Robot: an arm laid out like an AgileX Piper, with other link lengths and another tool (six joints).
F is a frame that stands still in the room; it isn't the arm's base.
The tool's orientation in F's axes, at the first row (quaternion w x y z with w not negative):
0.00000, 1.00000, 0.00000, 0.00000
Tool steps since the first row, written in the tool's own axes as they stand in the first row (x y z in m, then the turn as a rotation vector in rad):
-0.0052, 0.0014, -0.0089, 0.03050, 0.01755, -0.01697
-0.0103, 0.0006, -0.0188, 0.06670, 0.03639, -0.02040
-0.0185, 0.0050, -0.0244, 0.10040, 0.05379, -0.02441
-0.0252, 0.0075, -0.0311, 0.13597, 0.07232, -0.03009
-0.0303, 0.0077, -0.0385, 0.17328, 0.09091, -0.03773
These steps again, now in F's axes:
-0.0052, -0.0014, 0.0089, 0.03050, -0.01755, 0.01697
-0.0103, -0.0006, 0.0188, 0.06670, -0.03639, 0.02040
-0.0185, -0.0050, 0.0244, 0.10040, -0.05379, 0.02441
-0.0252, -0.0075, 0.0311, 0.13597, -0.07232, 0.03009
-0.0303, -0.0077, 0.0385, 0.17328, -0.09091, 0.03773

